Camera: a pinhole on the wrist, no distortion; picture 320 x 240 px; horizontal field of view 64.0 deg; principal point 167.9 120.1 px. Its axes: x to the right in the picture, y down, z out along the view. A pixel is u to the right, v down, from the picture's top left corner.
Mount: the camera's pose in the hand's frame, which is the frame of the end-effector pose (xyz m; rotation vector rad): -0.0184 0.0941 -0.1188 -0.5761 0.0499 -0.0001
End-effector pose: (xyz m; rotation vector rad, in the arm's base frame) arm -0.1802 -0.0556 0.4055 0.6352 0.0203 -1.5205
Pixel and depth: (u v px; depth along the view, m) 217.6 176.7 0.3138
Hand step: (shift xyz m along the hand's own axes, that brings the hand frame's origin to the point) 0.0563 0.3223 0.1033
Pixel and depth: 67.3 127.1 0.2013
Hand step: -0.0880 0.2094 0.0505
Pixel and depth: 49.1 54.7 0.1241
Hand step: -0.0696 0.1359 0.0051
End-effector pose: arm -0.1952 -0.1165 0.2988 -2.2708 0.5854 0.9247
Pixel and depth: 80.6 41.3 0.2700
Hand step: -0.0964 0.1727 0.1569
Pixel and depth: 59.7 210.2 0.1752
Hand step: -0.0849 0.2422 -0.0022
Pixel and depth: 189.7 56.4 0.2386
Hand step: 0.0140 0.1740 0.1124
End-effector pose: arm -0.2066 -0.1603 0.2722 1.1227 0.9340 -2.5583
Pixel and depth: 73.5 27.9 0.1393
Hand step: -0.0624 0.1286 0.0276
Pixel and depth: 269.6 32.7 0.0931
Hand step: 0.0234 0.1176 -0.0253
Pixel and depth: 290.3 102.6 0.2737
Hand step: 0.1255 0.2256 0.1144
